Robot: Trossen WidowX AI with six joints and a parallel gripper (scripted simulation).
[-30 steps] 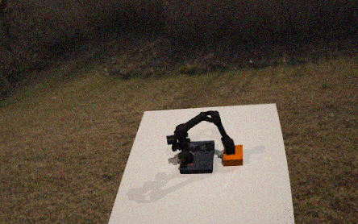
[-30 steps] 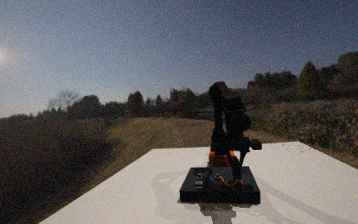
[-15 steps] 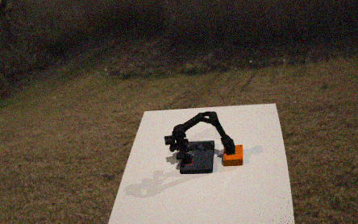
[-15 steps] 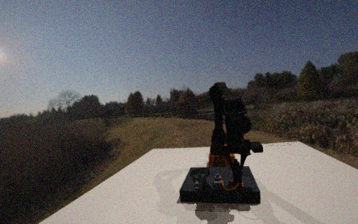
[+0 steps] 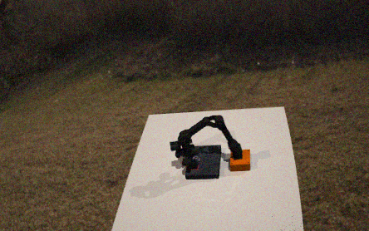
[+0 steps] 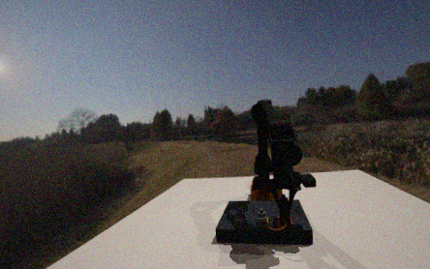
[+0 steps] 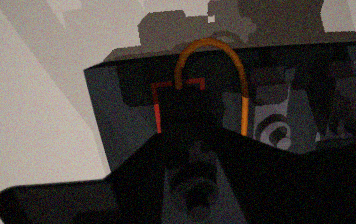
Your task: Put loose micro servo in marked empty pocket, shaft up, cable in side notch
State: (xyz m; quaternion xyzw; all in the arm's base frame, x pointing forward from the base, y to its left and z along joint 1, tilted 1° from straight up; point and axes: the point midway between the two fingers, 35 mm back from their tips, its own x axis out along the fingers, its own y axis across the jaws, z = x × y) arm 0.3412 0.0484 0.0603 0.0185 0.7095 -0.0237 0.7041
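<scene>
My gripper tip is now 130 mm past the dark deck, 70 mm to the left of it and 80 mm above it.
</scene>
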